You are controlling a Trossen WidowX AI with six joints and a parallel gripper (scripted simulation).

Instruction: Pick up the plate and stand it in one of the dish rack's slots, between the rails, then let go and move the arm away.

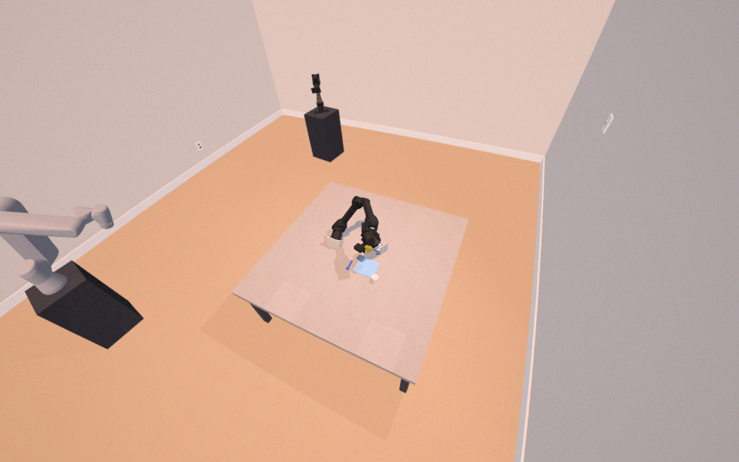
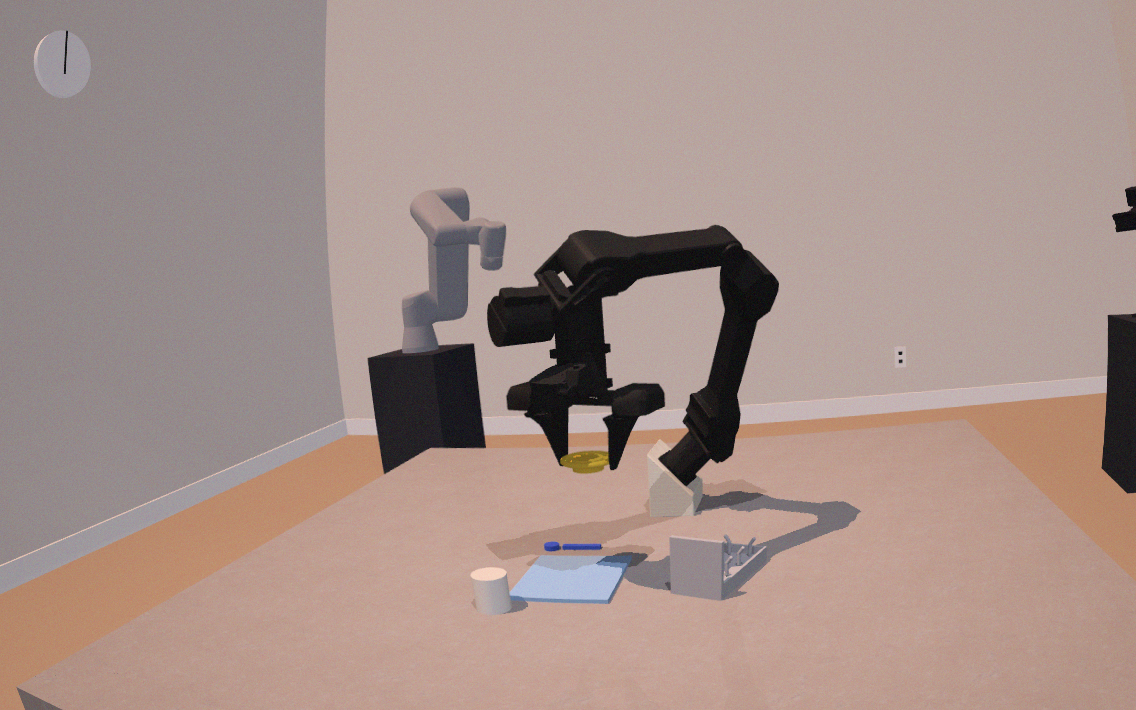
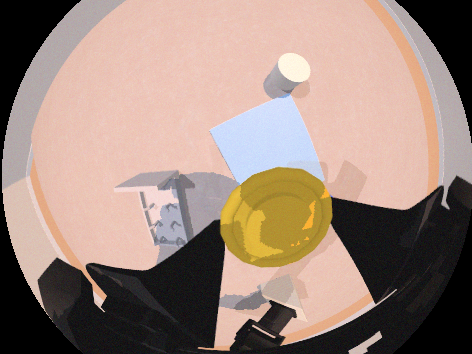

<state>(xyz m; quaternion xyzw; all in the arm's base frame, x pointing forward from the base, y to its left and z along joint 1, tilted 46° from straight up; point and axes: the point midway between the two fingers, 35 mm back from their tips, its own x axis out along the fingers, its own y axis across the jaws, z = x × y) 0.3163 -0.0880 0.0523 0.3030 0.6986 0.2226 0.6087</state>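
Now: the grey dish rack 160 mm to the left of my gripper tip, 140 mm below it and 20 mm behind it. From my gripper tip the other things lie so: blue spoon (150 mm below, 110 mm behind, 90 mm to the right); then yellow plate (10 mm above); then white cup (130 mm below, 110 mm ahead, 90 mm to the right).
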